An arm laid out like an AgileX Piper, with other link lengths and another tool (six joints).
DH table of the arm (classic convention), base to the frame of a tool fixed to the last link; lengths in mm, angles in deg. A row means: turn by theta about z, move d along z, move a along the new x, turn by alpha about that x. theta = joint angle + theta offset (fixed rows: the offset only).
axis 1: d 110.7; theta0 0; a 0; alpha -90
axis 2: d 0; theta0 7.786; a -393.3; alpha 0
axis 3: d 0; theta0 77.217; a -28.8; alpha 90
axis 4: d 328.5; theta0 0; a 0; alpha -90
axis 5: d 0; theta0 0; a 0; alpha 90
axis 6: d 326; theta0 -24.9; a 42.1; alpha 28.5
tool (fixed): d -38.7; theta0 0; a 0; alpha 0
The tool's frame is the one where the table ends.
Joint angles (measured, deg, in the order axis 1, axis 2, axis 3, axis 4, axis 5, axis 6), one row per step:
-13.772, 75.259, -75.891, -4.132, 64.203, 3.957
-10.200, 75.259, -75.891, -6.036, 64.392, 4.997
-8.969, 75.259, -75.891, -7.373, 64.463, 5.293
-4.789, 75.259, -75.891, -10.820, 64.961, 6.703
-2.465, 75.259, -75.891, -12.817, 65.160, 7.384
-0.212, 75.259, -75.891, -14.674, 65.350, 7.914
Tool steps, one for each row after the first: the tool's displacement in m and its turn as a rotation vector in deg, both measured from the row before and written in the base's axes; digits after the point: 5 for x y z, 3 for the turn. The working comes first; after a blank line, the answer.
Tool pose at each row, in the base's axes (x y z in m, rotation vector in deg; the steps are taken from these numbers as rounded here):
0.37394, -0.11038, 0.28946, -0.534, 140.240, -54.003
0.37766, -0.09514, 0.28979, -4.198, 139.391, -54.590
0.37824, -0.09321, 0.29032, -5.737, 138.851, -55.671
0.38019, -0.08100, 0.29170, -10.067, 137.419, -57.840
0.38169, -0.07471, 0.29310, -12.532, 136.315, -59.150
0.38323, -0.06828, 0.29469, -15.007, 135.115, -60.331

0.00372, 0.01524, 0.00033, -1.302, 0.384, 2.484
0.00058, 0.00193, 0.00053, -1.154, 0.235, 0.840
0.00195, 0.01221, 0.00138, -2.646, 0.611, 2.569
0.00150, 0.00629, 0.00140, -1.631, 0.172, 1.514
0.00154, 0.00643, 0.00159, -1.575, 0.107, 1.581

